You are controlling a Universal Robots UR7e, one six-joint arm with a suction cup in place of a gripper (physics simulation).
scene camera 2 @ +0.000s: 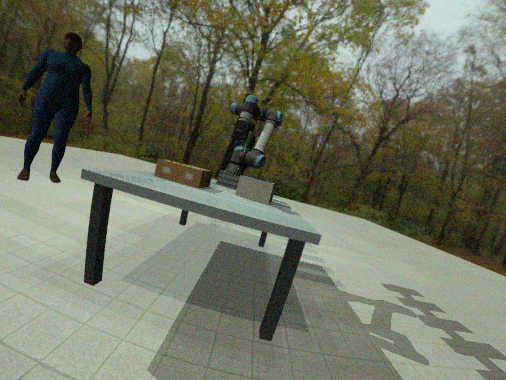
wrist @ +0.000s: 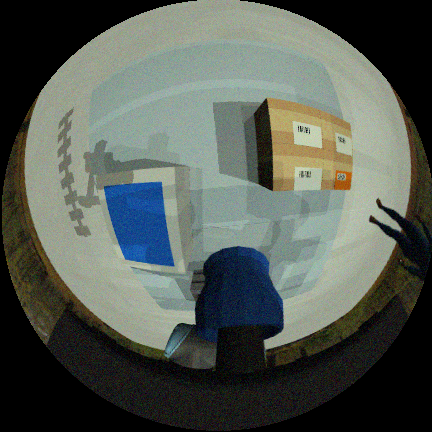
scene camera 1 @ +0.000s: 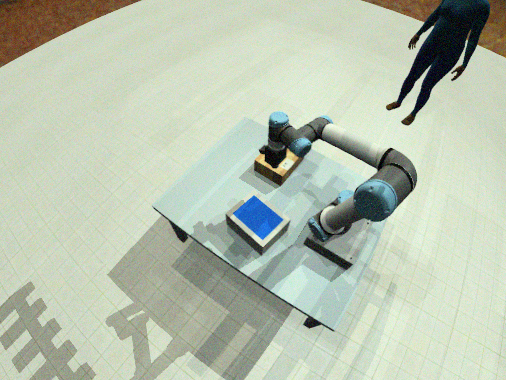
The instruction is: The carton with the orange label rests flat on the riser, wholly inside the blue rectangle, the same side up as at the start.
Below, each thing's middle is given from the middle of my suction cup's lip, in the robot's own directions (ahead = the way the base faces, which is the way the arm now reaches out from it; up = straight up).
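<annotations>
Riser with blue rectangle [scene camera 1: 259, 223]: 19 cm to the left of my suction cup, 24 cm below it and 6 cm behind it.
</annotations>
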